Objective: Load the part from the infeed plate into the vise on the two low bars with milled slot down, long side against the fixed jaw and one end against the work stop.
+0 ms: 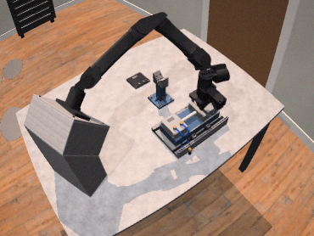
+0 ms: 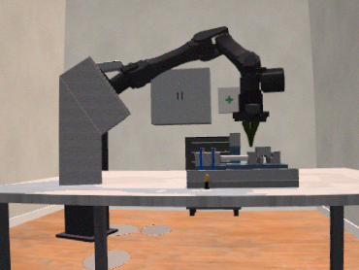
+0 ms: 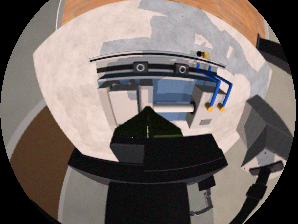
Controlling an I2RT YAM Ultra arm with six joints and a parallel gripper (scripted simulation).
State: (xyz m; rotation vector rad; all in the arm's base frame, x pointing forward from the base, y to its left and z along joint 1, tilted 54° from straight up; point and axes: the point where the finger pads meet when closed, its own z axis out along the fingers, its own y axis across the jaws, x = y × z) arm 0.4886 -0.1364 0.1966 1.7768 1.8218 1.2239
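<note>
My gripper is now 3 cm short of the grey part, 3 cm above it and 1 cm to the right of it. Round my hand: fixed jaw: 6 cm ahead, 4 cm to the left, 4 cm below; then moving jaw: 4 cm below, 2 cm to the left; then air cylinder rod: 5 cm behind, 4 cm below, 1 cm to the left.
</note>
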